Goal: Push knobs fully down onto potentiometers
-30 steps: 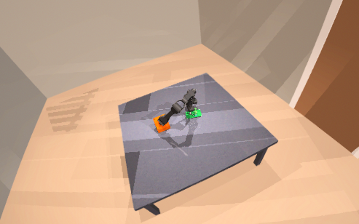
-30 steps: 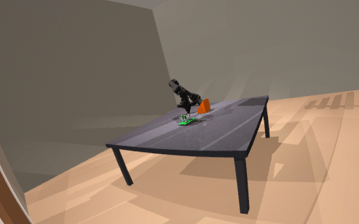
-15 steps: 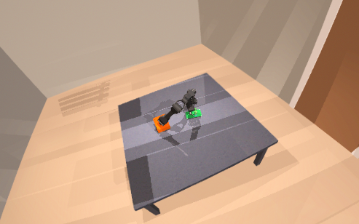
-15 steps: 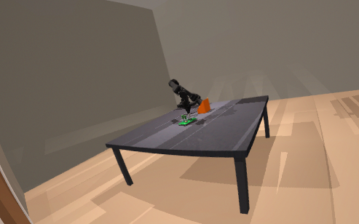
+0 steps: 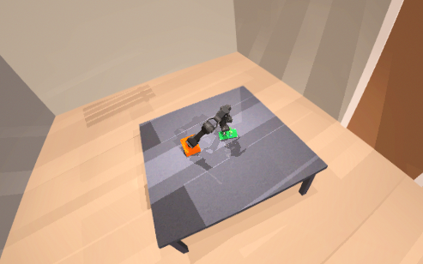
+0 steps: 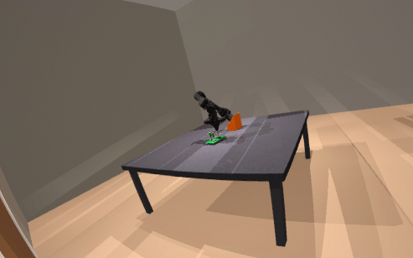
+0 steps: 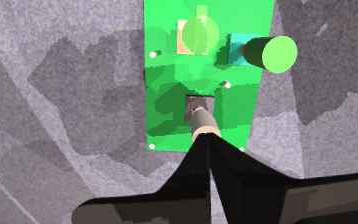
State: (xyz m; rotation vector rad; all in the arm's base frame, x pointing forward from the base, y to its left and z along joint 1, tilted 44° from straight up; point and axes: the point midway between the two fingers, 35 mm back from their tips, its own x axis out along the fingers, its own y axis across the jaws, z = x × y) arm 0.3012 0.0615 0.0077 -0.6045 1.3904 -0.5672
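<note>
My gripper tip is 20 mm above the beige knob. From my gripper tip the other things lie so: green knob 60 mm ahead, 10 mm below.
</note>
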